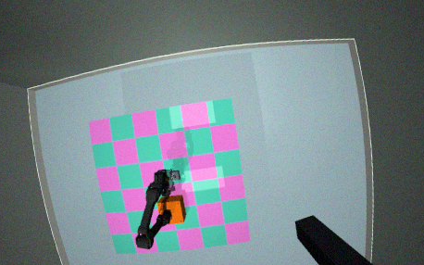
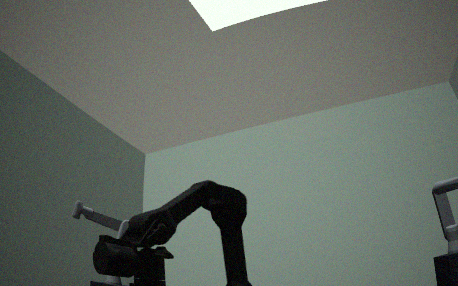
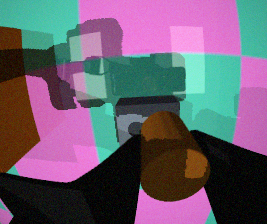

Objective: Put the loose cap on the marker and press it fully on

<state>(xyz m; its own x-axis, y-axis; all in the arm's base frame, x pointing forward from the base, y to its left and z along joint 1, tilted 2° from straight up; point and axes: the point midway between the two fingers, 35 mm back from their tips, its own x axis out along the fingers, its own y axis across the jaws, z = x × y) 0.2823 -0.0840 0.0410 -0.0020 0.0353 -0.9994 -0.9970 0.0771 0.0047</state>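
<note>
The grey holder block is 9 cm below my gripper tip, 3 cm to the right of it and 1 cm behind it. Round my gripper tip: orange cap (1 cm above).
</note>
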